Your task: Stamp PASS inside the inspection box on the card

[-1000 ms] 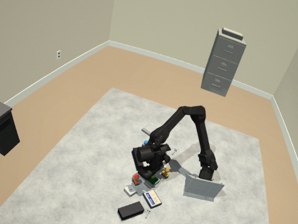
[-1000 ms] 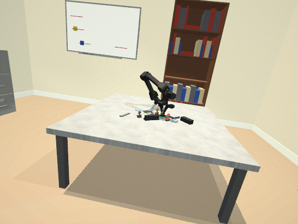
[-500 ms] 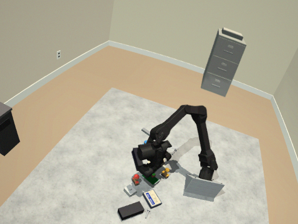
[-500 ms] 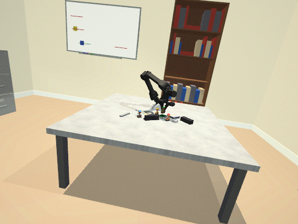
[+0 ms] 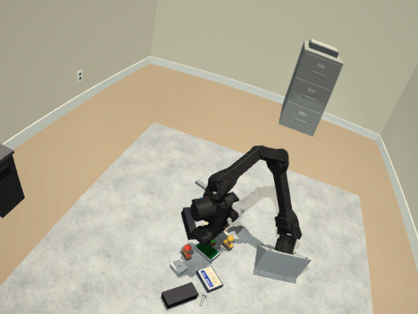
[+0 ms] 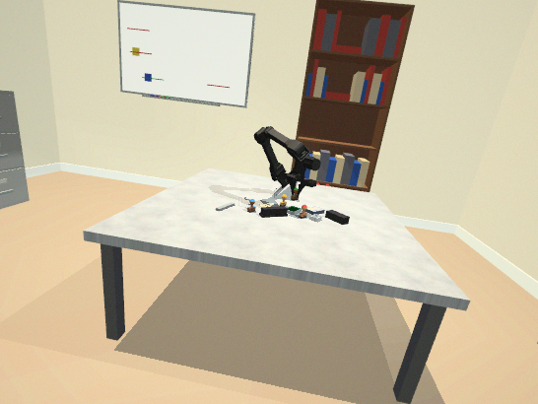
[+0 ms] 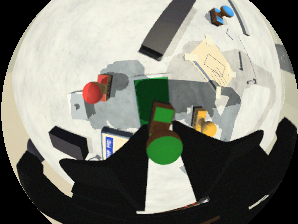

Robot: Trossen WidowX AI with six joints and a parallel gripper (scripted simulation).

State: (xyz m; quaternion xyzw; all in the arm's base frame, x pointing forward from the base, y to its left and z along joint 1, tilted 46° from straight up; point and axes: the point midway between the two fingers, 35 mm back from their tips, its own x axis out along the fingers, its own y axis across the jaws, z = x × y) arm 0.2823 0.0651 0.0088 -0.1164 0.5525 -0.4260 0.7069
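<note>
The green ink pad lies 8 cm below my gripper tip. Round my gripper tip: green-knob stamp: right at my gripper tip; then yellow-knob stamp: 7 cm behind, 5 cm to the right, 7 cm below; then red-knob stamp: 7 cm ahead, 5 cm to the left, 7 cm below.
</note>
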